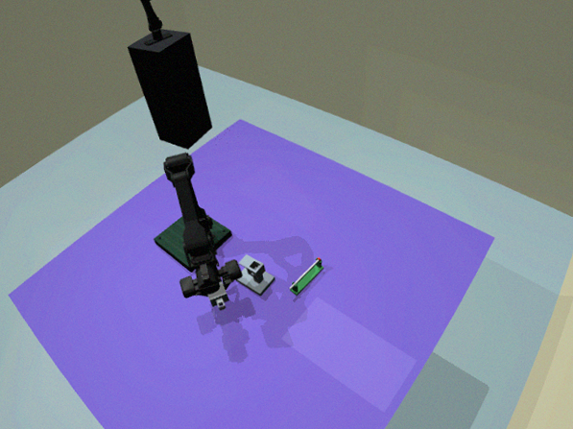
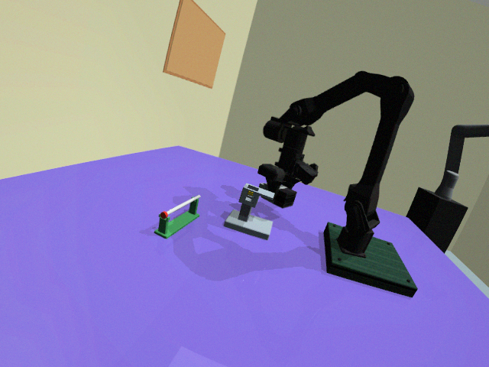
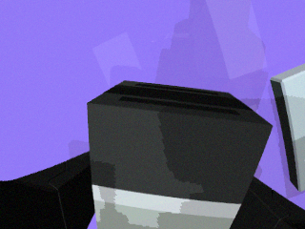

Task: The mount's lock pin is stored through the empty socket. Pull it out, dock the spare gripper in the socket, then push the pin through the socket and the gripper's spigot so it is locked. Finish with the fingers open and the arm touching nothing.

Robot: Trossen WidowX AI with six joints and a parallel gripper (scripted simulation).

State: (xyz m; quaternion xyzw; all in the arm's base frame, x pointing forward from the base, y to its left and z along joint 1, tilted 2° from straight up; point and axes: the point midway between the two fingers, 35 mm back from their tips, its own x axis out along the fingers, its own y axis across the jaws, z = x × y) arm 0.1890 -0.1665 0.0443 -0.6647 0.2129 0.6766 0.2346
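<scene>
My gripper tip is now 120 mm to the right of the grey mount and 70 mm short of it. The rest, counted from my gripper tip: spare gripper: 10 mm to the right, 10 mm ahead, 10 mm above; then green cradle: 220 mm ahead, 210 mm to the left, 30 mm below.
</scene>
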